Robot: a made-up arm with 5 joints.
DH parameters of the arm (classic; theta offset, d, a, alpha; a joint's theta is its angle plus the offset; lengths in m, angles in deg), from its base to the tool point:
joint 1: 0 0.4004 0 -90
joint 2: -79.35 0 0.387 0
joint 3: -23.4 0 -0.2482 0
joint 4: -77.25 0 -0.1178 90
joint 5: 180 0.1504 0 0
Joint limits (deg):
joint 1: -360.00..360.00
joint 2: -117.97..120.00
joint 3: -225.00..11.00
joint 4: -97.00..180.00
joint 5: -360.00..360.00
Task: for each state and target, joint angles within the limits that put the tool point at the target. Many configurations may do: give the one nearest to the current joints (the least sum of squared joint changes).
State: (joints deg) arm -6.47 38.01 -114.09 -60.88 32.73
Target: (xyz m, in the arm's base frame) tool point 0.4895 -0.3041 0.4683
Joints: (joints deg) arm -31.85 60.49 -74.63 -97.00 32.73
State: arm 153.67 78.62 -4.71 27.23 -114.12
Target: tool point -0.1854 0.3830 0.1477
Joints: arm 115.83 52.40 -43.86 10.48 -114.12
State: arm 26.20 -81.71 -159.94 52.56 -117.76
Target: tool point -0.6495 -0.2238 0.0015
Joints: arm 19.01 -115.14 -193.57 42.39 -117.76
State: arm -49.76 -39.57 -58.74 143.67 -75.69
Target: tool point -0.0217 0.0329 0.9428
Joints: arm -56.59 -52.18 -108.99 107.48 -75.69
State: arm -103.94 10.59 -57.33 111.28 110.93
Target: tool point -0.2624 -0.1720 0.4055
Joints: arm -146.76 21.46 -60.69 104.56 110.93
